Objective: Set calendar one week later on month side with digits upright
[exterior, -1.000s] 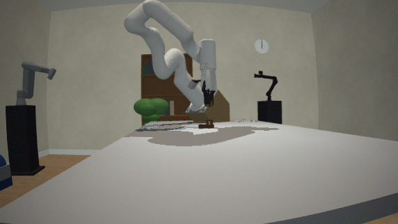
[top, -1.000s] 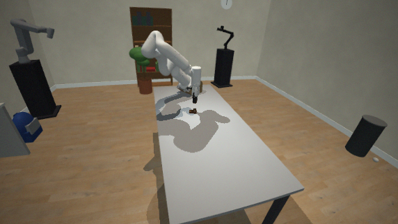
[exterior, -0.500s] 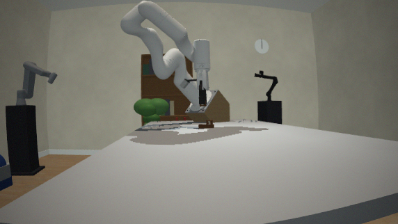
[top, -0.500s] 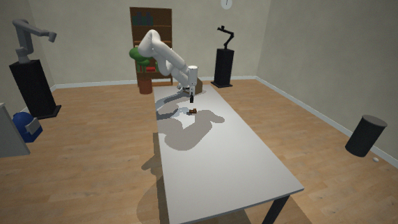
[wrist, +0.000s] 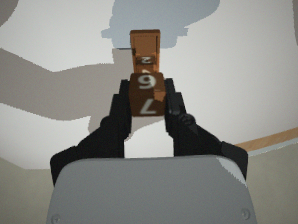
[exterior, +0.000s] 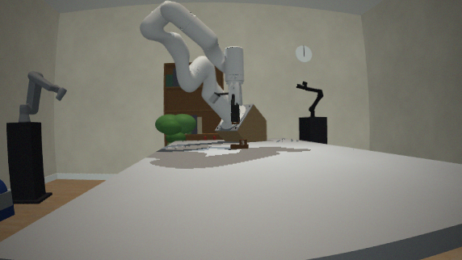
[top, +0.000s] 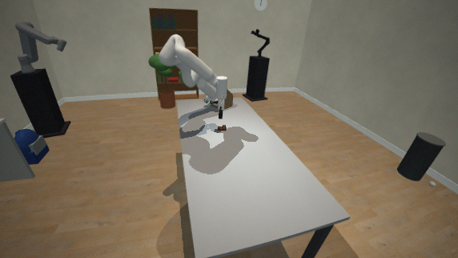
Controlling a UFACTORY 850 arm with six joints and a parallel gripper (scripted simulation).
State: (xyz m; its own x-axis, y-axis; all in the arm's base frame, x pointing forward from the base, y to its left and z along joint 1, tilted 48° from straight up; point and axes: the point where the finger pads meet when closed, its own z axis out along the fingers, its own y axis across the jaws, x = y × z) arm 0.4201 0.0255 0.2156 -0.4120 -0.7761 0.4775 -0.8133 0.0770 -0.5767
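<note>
The tray lies 1 cm ahead of my hand, 1 cm to the left of it and 13 cm below it. Also, from my hand: brown cube (1 cm below).
</note>
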